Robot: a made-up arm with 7 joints.
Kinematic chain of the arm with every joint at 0, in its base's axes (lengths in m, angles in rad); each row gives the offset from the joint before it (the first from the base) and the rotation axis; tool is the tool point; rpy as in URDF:
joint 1: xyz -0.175 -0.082 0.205 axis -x
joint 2: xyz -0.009 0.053 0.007 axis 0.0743 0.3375 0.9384
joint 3: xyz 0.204 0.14 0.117 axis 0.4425 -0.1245 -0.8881
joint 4: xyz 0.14 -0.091 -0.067 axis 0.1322 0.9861 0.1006
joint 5: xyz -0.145 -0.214 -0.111 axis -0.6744 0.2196 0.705
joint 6: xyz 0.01 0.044 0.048 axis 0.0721 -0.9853 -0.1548
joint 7: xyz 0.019 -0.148 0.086 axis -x
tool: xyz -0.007 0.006 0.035 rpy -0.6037 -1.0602 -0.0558
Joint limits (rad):
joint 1: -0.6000..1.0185
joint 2: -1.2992..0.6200
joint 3: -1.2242..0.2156
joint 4: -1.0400..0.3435
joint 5: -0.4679..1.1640
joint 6: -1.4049..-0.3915
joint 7: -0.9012..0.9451
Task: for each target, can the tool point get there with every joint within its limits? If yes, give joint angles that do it. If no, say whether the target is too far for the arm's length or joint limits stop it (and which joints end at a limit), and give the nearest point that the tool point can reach.
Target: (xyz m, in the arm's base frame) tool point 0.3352 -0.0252 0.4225
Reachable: yes | joints 0.6073 -0.3573 -1.0991 -0.7386 0.1932 -0.9923 0.4678
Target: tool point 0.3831 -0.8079 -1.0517
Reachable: no: too far | nearest point 0.0576 -0.4142 0.0339 | short by 1.200 m
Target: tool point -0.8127 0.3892 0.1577
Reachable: no: joint limits stop it (at a limit: joint 1, joint 2, joint 3, joint 4, joint 5, joint 6) | nearest point -0.4573 -0.1424 0.3801 | short by 0.677 m
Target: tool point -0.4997 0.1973 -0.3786
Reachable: no: joint limits stop it (at a limit: joint 1, joint 2, joint 3, joint 4, joint 5, joint 6, joint 7) | nearest point -0.4117 -0.2089 0.0310 | short by 0.584 m
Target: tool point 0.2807 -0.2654 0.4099
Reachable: yes | joints 0.1636 -0.3045 -0.7003 -0.7648 -0.2409 -1.2212 0.6531
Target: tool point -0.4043 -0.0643 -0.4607
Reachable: no: joint limits stop it (at a limit: joint 1, joint 3, joint 4, joint 5, joint 6, joint 7) | nearest point -0.3941 -0.2244 0.0256 | short by 0.512 m
